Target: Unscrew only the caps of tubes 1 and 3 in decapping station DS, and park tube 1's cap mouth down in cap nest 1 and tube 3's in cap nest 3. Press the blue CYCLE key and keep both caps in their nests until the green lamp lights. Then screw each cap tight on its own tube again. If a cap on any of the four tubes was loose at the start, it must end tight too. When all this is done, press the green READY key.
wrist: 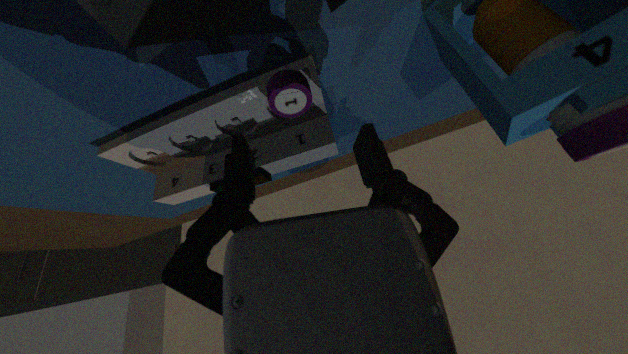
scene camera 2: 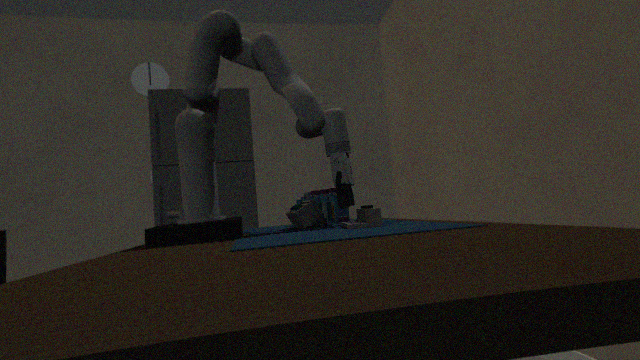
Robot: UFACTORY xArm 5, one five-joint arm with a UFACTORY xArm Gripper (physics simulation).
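Pixels of known places: gripper, fingertip midpoint: (wrist: 305, 140) (scene camera 2: 347, 206); arm's base, link origin: (scene camera 2: 202, 221).
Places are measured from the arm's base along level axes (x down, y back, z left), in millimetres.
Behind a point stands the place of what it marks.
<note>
In the wrist view a purple cap (wrist: 290, 95) {z 50, x 22, y -394 mm} with a white face marked 1 sits at nest 1 of the pale cap-nest block (wrist: 317, 131) {z 59, x 20, y -444 mm}. Its marked face is toward the camera. Nests 2, 3 and 4 show curved holders without caps; my left finger partly covers this part. My gripper (wrist: 305, 140) {z 50, x -7, y -414 mm} (scene camera 2: 345, 205) {z 50, x -7, y -414 mm} is open and empty, its fingers spread wide near the cap, not closed on it. A blue rack (wrist: 530, 102) {z 162, x -45, y -384 mm} marked 4 is at upper right, with a purple cap (wrist: 595, 132) {z 182, x -66, y -389 mm} at its lower edge. Tubes 1 and 3 cannot be told apart.
In the scene view a small grey block (scene camera 2: 369, 215) {z -138, x 18, y -442 mm} with a dark top stands right of the fingers on the blue mat (scene camera 2: 430, 227) {z -308, x 47, y -529 mm}. An orange cylinder (wrist: 515, 35) {z 186, x -1, y -387 mm} lies within the blue rack. Dark keys are partly hidden by the left finger. The picture is dim; no lit lamp shows.
</note>
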